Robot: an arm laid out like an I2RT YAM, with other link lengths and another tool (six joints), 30 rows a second.
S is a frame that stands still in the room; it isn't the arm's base.
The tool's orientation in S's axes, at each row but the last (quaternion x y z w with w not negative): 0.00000, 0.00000, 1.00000, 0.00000; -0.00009, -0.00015, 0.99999, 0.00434; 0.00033, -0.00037, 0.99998, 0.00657; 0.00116, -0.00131, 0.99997, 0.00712; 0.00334, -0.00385, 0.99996, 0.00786; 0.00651, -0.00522, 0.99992, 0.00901; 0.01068, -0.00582, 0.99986, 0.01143; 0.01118, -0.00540, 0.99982, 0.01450; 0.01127, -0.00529, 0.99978, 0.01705; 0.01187, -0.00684, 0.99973, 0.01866; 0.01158, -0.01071, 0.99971, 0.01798; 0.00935, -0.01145, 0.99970, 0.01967
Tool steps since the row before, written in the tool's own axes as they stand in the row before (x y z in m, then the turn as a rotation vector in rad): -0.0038, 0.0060, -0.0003, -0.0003, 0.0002, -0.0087; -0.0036, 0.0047, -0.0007, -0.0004, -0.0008, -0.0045; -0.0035, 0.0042, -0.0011, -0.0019, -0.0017, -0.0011; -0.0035, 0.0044, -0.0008, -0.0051, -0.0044, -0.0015; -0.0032, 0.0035, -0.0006, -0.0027, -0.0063, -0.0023; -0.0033, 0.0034, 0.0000, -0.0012, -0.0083, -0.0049; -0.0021, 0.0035, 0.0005, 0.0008, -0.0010, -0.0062; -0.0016, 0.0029, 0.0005, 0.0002, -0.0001, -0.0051; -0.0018, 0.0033, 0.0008, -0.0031, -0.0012, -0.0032; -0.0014, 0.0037, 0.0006, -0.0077, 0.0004, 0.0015; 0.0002, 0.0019, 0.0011, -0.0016, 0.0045, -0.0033; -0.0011, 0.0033, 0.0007, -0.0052, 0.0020, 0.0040
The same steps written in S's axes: 0.0038, -0.0060, -0.0003, 0.0003, -0.0002, -0.0087; 0.0036, -0.0047, -0.0007, 0.0004, 0.0008, -0.0045; 0.0034, -0.0042, -0.0011, 0.0019, 0.0017, -0.0011; 0.0034, -0.0044, -0.0008, 0.0052, 0.0043, -0.0015; 0.0031, -0.0035, -0.0006, 0.0028, 0.0063, -0.0023; 0.0032, -0.0035, -0.0001, 0.0013, 0.0083, -0.0048; 0.0020, -0.0036, 0.0004, -0.0009, 0.0011, -0.0062; 0.0015, -0.0030, 0.0004, -0.0003, 0.0002, -0.0051; 0.0017, -0.0034, 0.0007, 0.0031, 0.0011, -0.0033; 0.0013, -0.0038, 0.0005, 0.0077, -0.0007, 0.0013; -0.0002, -0.0019, 0.0011, 0.0014, -0.0045, -0.0034; 0.0010, -0.0034, 0.0006, 0.0052, -0.0023, 0.0039
